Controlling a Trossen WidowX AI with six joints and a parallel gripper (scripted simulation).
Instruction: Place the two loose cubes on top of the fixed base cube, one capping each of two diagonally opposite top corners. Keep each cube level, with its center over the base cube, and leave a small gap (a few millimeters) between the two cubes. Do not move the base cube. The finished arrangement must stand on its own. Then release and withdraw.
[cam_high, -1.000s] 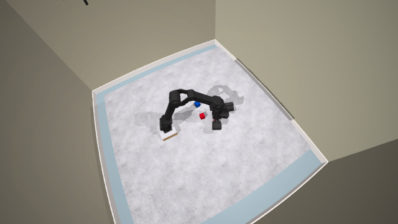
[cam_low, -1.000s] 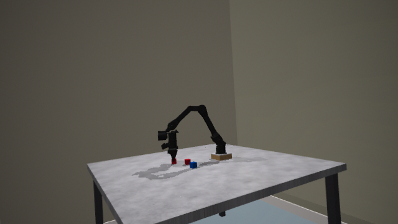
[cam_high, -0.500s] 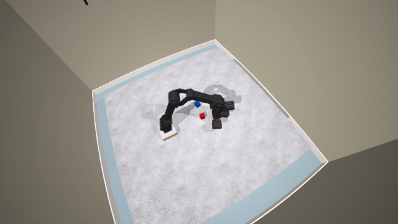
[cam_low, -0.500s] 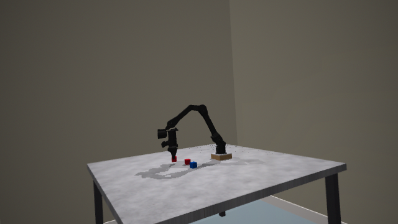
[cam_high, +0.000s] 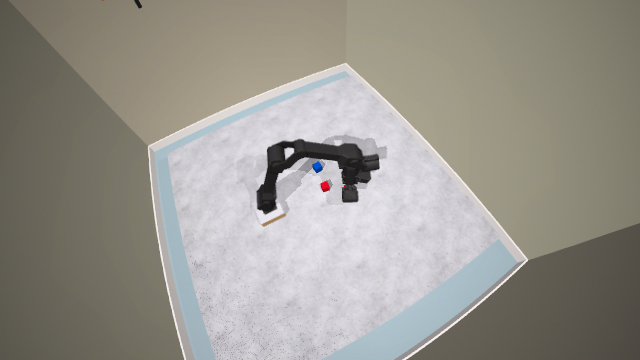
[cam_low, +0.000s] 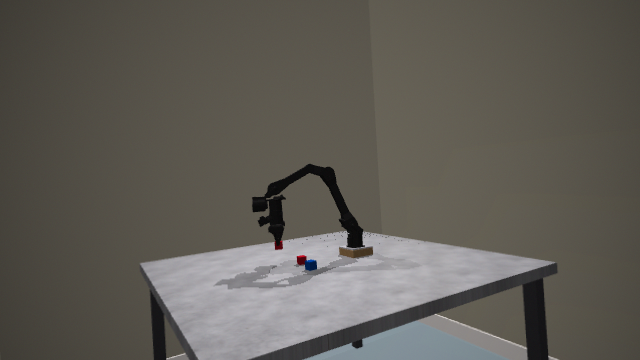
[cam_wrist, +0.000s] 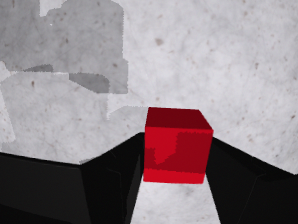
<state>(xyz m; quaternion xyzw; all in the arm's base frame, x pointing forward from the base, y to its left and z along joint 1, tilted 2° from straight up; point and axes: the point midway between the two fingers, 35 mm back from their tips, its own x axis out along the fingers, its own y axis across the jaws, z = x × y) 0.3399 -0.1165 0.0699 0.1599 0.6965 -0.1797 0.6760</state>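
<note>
My gripper tip is 210 mm to the right of the blue cube, 60 mm above it and 50 mm past it.
</note>
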